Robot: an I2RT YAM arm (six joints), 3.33 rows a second.
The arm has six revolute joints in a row. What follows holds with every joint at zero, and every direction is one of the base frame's. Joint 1 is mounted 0.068 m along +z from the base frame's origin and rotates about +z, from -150 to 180 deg. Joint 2 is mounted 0.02 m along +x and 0.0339 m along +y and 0.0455 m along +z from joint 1 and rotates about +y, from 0 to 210 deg. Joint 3 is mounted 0.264 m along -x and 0.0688 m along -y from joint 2 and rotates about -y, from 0 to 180 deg. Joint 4 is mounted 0.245 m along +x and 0.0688 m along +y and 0.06 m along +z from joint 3 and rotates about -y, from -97 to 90 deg. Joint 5 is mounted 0.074 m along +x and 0.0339 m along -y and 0.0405 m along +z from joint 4 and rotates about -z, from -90 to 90 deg. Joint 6 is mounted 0.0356 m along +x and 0.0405 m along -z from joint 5 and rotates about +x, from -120 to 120 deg. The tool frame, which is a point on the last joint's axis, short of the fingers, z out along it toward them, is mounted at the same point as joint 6; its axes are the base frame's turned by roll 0, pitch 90 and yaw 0 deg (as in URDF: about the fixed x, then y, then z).
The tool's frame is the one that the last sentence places.
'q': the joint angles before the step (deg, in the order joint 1, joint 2, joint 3, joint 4, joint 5, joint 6). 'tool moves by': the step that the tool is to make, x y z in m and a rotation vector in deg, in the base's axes. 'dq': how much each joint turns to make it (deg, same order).
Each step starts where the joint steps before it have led.
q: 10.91, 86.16, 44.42, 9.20, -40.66, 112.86
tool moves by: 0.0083, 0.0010, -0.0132, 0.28, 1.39, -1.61
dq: -0.02, 3.42, -0.05, 3.26, 1.05, 1.72
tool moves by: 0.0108, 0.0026, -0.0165, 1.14, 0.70, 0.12
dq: 0.03, 4.78, 0.28, 4.87, -0.75, 1.31
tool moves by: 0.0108, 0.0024, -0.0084, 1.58, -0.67, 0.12
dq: -0.02, 3.70, 0.94, 4.71, -0.86, 1.51
